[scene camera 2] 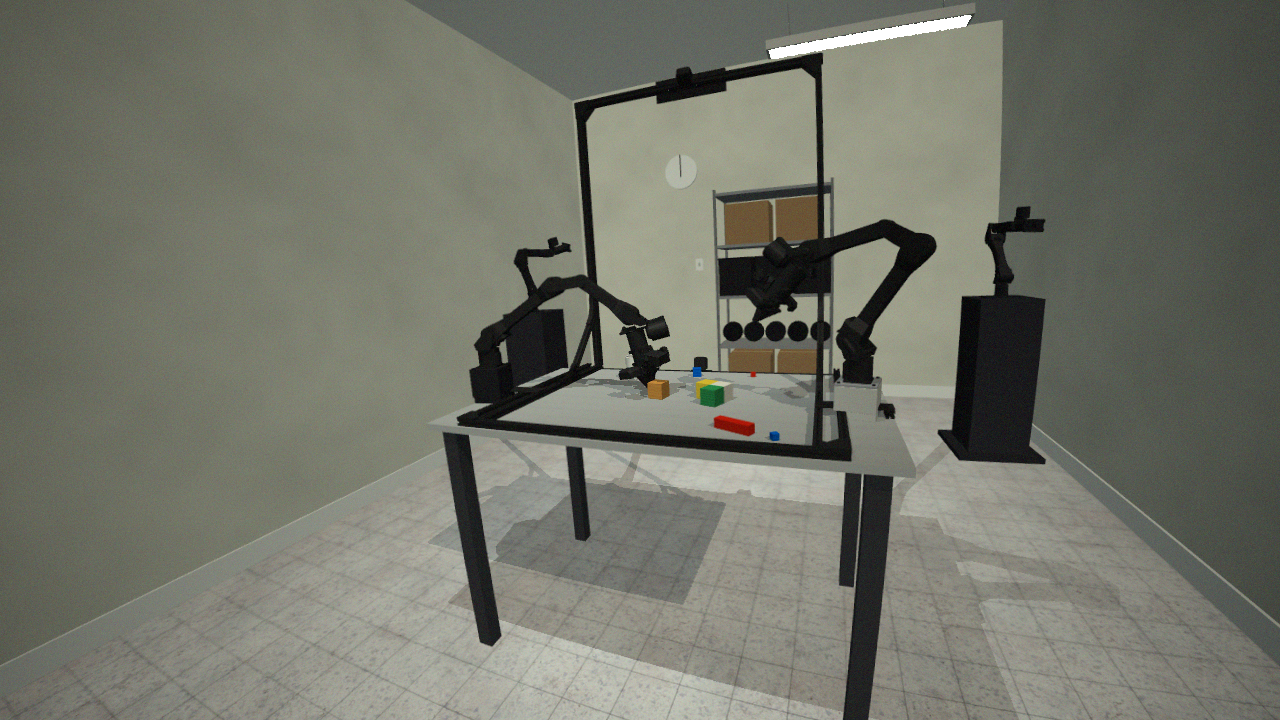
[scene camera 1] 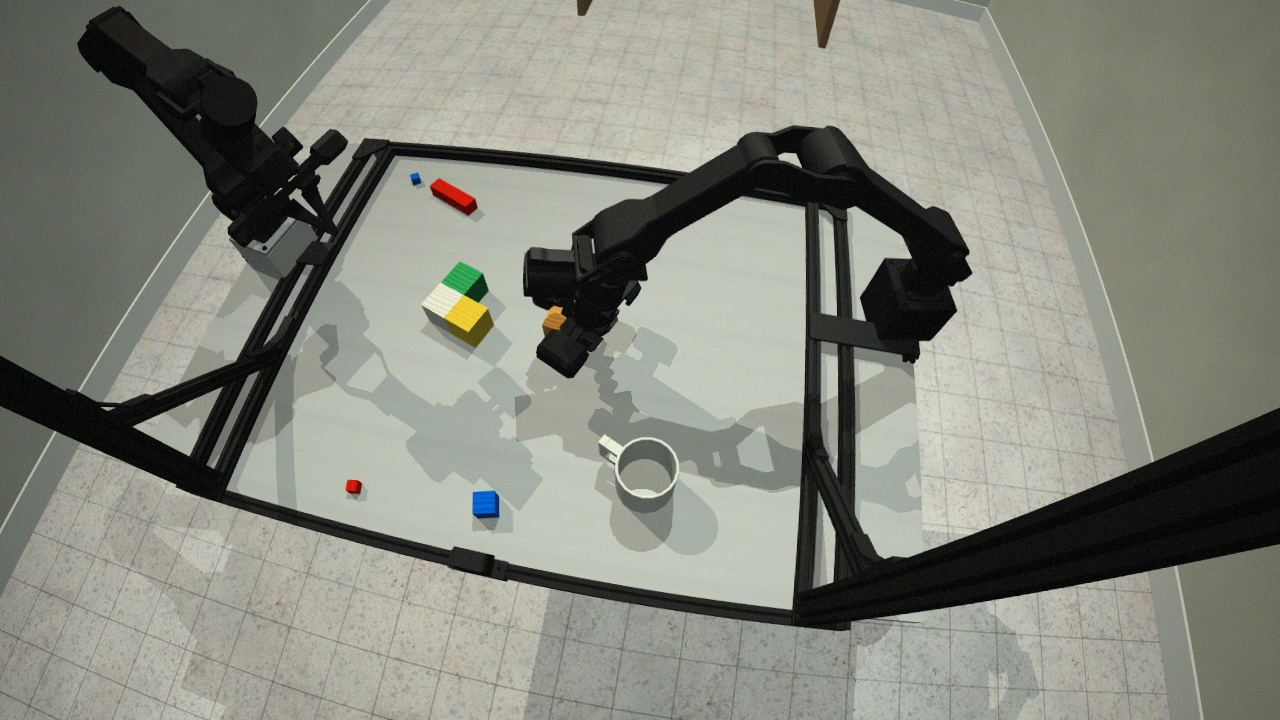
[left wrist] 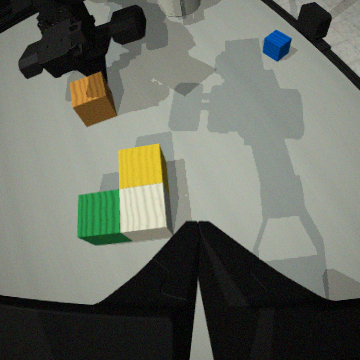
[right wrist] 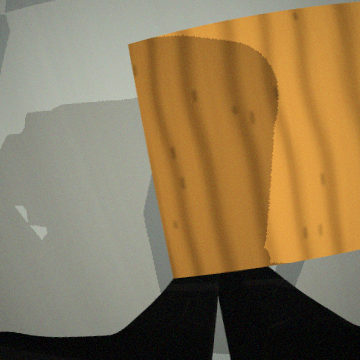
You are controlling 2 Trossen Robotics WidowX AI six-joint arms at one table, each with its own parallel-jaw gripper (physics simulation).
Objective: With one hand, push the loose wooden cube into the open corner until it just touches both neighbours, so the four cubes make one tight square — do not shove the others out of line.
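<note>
The loose orange cube (scene camera 1: pixel 554 320) (scene camera 2: pixel 658 389) (left wrist: pixel 93 99) (right wrist: pixel 225 150) stands apart from the green cube (scene camera 1: pixel 465 279) (scene camera 2: pixel 711 395) (left wrist: pixel 99 214), the white cube (scene camera 1: pixel 438 304) (left wrist: pixel 143 207) and the yellow cube (scene camera 1: pixel 469 317) (scene camera 2: pixel 703 385) (left wrist: pixel 140 166). These three form a tight L; its open corner, between green and yellow, faces the orange cube. My right gripper (scene camera 2: pixel 648 383) (right wrist: pixel 218 280) is shut and empty, low behind the orange cube; its tips are partly hidden at the cube's near edge. My left gripper (scene camera 2: pixel 759 317) (left wrist: pixel 196 232) is shut and empty, high above the table.
A white mug (scene camera 1: pixel 646 470), a blue cube (scene camera 1: pixel 485 504) (left wrist: pixel 276 45) and a small red cube (scene camera 1: pixel 353 486) stand toward the lower edge in scene camera 1. A red block (scene camera 1: pixel 453 196) (scene camera 2: pixel 733 425) and a small blue cube (scene camera 1: pixel 415 178) (scene camera 2: pixel 774 436) lie near its upper left corner.
</note>
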